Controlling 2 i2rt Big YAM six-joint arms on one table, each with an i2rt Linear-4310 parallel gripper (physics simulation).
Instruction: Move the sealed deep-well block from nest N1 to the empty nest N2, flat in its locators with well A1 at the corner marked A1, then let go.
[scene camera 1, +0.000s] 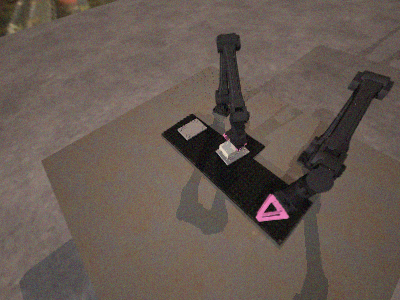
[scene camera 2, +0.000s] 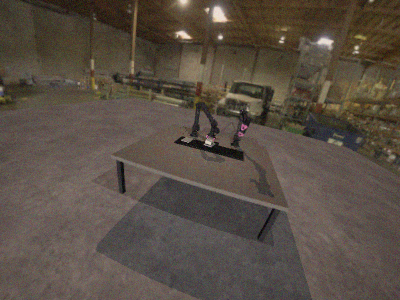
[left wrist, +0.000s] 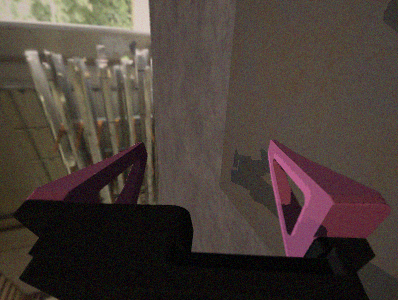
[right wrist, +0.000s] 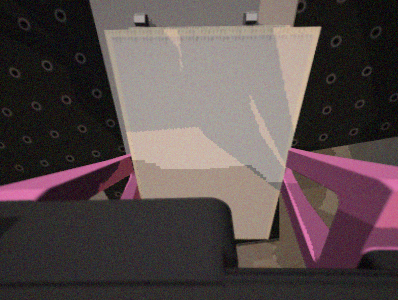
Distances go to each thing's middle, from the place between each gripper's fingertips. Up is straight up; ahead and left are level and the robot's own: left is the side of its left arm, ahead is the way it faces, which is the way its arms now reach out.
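With my right gripper I am 1 cm short of the pale block (right wrist: 209, 111). My left gripper, as I see it, is 340 mm to the left of the pale block and 350 mm past the block, and it is 290 mm above the block.
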